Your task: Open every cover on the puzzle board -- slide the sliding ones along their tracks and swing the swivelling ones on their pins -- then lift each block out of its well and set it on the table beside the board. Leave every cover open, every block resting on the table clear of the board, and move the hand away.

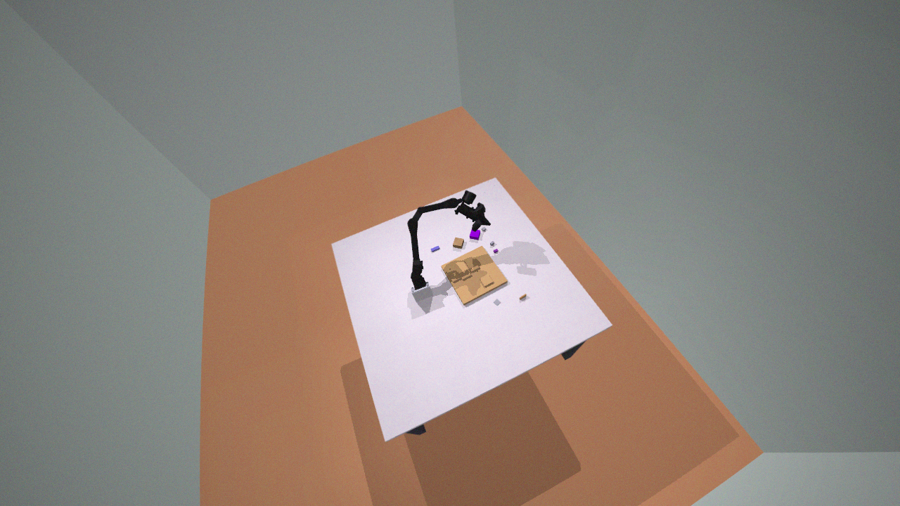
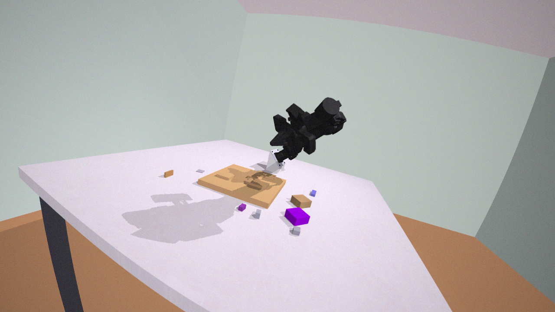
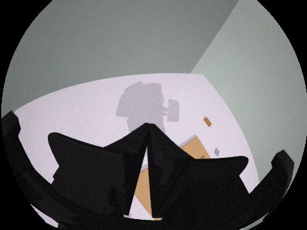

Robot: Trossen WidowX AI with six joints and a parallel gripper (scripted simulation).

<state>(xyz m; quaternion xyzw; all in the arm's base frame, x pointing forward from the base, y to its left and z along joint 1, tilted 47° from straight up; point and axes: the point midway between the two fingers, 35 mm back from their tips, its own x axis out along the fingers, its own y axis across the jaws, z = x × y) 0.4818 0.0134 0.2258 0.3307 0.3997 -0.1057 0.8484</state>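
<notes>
The grey tile lies 37 cm to the right of my gripper tip, 23 cm below it and 11 cm behind it. Round my gripper tip: large purple block (22 cm below, 12 cm to the left, 6 cm behind); then small purple cube (23 cm below, 4 cm to the right, 2 cm ahead); then brown box (22 cm below, 18 cm behind, 10 cm to the left).
</notes>
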